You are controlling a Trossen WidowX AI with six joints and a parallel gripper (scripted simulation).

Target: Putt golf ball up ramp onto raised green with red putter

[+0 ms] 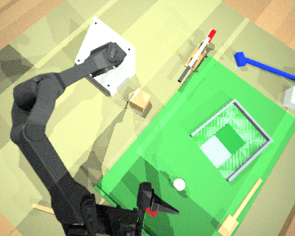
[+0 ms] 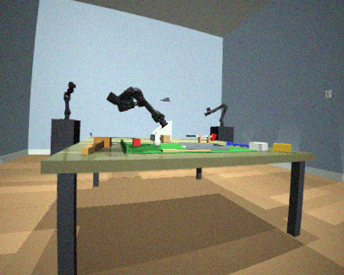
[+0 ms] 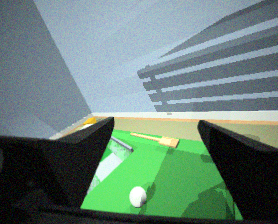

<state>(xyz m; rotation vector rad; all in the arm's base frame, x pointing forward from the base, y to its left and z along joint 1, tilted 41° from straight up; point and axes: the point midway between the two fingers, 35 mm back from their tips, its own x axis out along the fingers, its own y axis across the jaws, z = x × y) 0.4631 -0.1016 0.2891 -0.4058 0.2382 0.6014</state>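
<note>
Right now my gripper tip is 530 mm to the right of the red putter, 330 mm past it and 200 mm above it. The rest, counted from my gripper tip: green mat: 270 mm to the left, 250 mm below, 20 mm behind; then red cube: 230 mm below, 30 mm behind, 10 mm to the right; then white golf ball: 230 mm below, 110 mm to the left, 20 mm behind.
</note>
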